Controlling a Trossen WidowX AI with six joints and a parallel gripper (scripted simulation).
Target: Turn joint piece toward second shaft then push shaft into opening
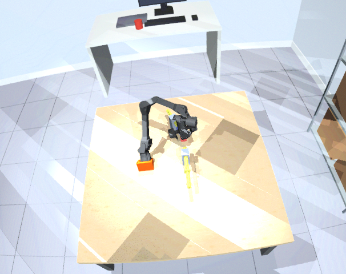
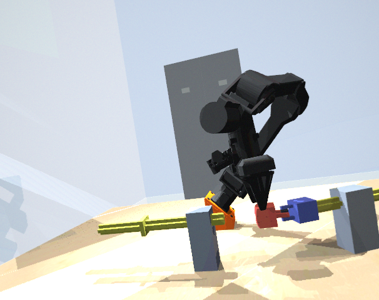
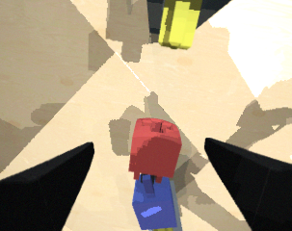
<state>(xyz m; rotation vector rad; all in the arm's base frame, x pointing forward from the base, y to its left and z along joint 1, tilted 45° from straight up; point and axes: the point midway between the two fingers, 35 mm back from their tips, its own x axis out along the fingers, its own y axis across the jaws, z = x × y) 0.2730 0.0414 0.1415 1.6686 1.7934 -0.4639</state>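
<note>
Right now my gripper tip is 2 cm to the right of the red joint piece, 2 cm above it and 1 cm past it.
</note>
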